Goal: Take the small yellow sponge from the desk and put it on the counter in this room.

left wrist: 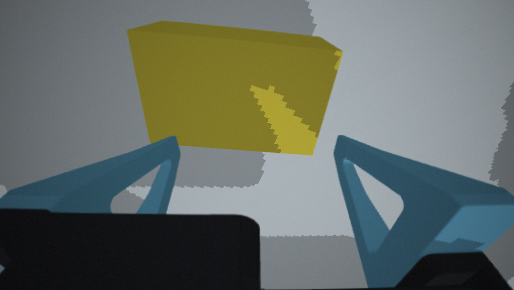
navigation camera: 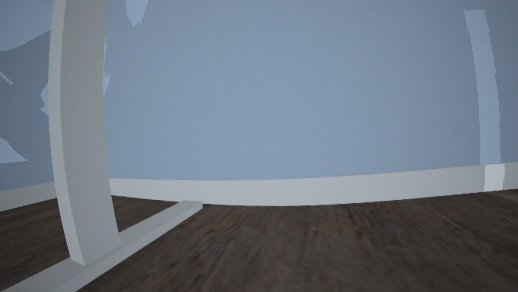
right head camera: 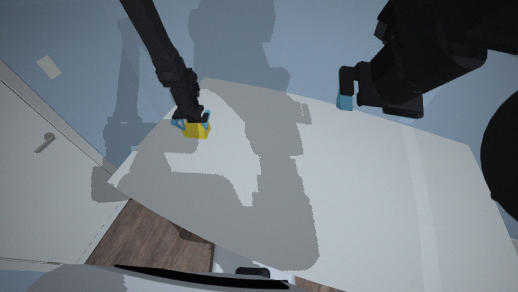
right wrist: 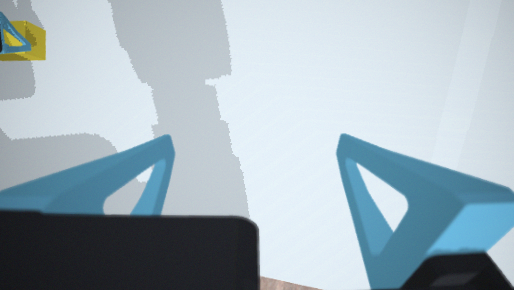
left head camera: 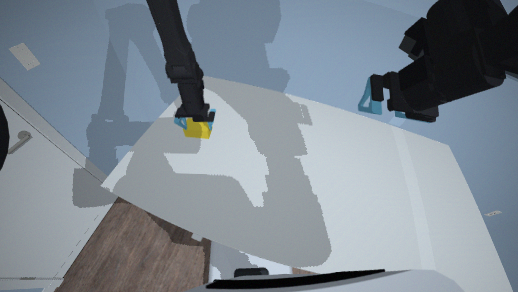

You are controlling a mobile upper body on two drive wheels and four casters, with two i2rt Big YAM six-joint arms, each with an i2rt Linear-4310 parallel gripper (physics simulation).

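Frame: origin at the left arm's base, x left, y back, z up, level; metres.
Seen in the pictures: left gripper, fingertip midpoint: (left wrist: 256,144) (right head camera: 195,129) (right wrist: 7,50) (left head camera: 198,129); right gripper, fingertip midpoint: (right head camera: 360,107) (right wrist: 255,143) (left head camera: 377,110).
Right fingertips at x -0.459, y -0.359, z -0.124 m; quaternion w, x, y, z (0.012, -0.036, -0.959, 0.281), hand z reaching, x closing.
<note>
Offsets run from my right fingertips to a thing's top centre. "*": to the spot under its first point. Level surfaces: height alone.
The yellow sponge @(dx +0.469, dy -0.226, dz -0.291 m) (left head camera: 198,131) (right head camera: 197,131) (left wrist: 225,95) (right wrist: 38,45) sits on the white desk @(dz -0.336 m) (left head camera: 360,200) (right head camera: 360,200) near its far left corner. My left gripper (left head camera: 195,121) (right head camera: 191,121) (left wrist: 256,144) is open above the desk at the sponge. In the left wrist view the sponge lies beyond the fingertips, nearly square to them, its near edge close to the left fingertip. My right gripper (right wrist: 255,143) is open and empty, over the desk; in the left head view it shows at the upper right. The counter does not show in these views.
A white door @(* dx +1.564, dy +0.024, dz -0.683 m) (left head camera: 35,200) (right head camera: 45,200) with a handle stands at the left. Blue walls (navigation camera: 280,90) rise behind the desk. In the navigation view a white desk leg @(* dx +0.525, dy -0.269, dz -1.015 m) (navigation camera: 82,125) with a foot bar (navigation camera: 150,227) stands at the left on the wood floor @(dz -1.286 m) (navigation camera: 280,250).
</note>
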